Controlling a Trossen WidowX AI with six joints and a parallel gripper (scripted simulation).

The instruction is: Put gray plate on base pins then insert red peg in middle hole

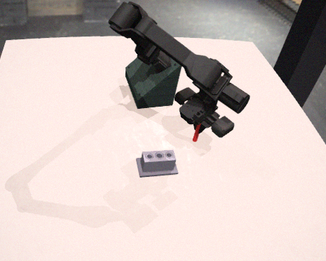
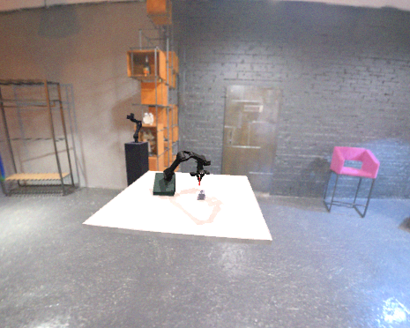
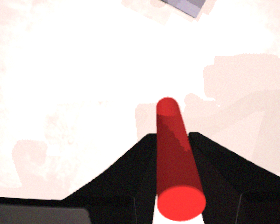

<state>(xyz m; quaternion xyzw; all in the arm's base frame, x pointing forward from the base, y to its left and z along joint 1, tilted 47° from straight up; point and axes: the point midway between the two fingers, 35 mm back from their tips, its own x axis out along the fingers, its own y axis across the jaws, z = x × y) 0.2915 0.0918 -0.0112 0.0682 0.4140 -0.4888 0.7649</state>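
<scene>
The gray plate is 50 mm ahead of my gripper tip, 110 mm to the right of it and 70 mm below it. Round my gripper tip: base (50 mm ahead, 110 mm to the right, 110 mm below); then red peg (right at my gripper tip).
</scene>
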